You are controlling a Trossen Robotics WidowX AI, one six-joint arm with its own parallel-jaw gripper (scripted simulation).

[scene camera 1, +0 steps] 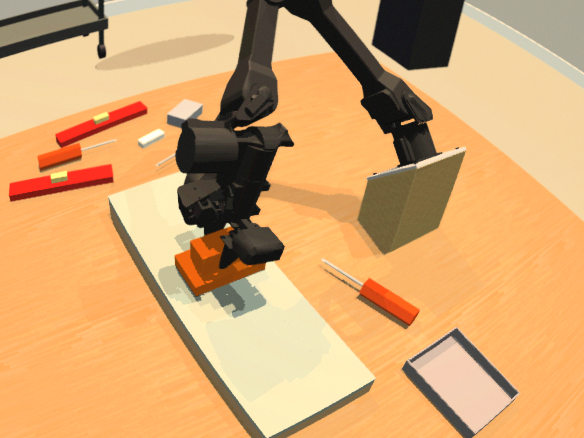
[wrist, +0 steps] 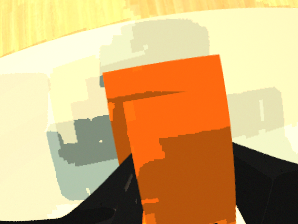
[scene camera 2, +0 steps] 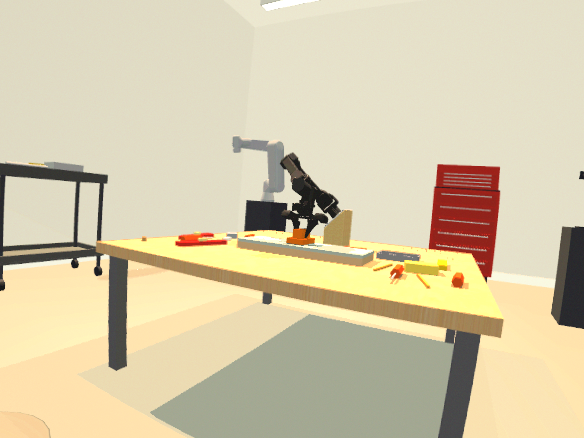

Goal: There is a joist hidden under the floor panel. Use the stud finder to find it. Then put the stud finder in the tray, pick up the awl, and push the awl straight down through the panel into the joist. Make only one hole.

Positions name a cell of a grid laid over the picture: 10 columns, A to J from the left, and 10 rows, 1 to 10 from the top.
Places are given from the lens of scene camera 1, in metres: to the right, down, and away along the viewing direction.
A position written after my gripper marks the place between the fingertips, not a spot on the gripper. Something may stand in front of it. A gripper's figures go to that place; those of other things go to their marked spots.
my gripper (scene camera 1: D6): -0.11, 0.06, 0.82
orange stud finder (scene camera 1: D7): -0.13, 0.07, 0.79
orange screwdriver (scene camera 1: G8): 0.17, 0.14, 0.84
